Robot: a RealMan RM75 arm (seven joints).
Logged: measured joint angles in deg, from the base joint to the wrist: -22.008, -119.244, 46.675, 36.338, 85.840, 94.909, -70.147; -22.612, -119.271, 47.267, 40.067, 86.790, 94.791, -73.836; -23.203, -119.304, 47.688, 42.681, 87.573, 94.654, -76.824; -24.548, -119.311, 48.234, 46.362, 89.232, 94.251, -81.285; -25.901, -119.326, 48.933, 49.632, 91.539, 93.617, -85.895; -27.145, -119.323, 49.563, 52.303, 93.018, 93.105, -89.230; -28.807, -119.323, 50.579, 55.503, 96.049, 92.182, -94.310; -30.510, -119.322, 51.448, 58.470, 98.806, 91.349, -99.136; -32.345, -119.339, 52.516, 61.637, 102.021, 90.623, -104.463; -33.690, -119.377, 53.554, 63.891, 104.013, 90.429, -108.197; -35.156, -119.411, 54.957, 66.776, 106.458, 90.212, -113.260
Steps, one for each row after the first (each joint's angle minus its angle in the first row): -0.604, -0.027, 0.592, 3.729, 0.950, -0.118, -3.689; -1.195, -0.060, 1.013, 6.343, 1.733, -0.255, -6.677; -2.540, -0.067, 1.559, 10.024, 3.392, -0.658, -11.138; -3.893, -0.082, 2.258, 13.294, 5.699, -1.292, -15.748; -5.137, -0.079, 2.888, 15.965, 7.178, -1.804, -19.083; -6.799, -0.079, 3.904, 19.165, 10.209, -2.727, -24.163; -8.502, -0.078, 4.773, 22.132, 12.966, -3.560, -28.989; -10.337, -0.095, 5.841, 25.299, 16.181, -4.286, -34.316; -11.682, -0.133, 6.879, 27.553, 18.173, -4.480, -38.050; -13.148, -0.167, 8.282, 30.438, 20.618, -4.697, -43.113
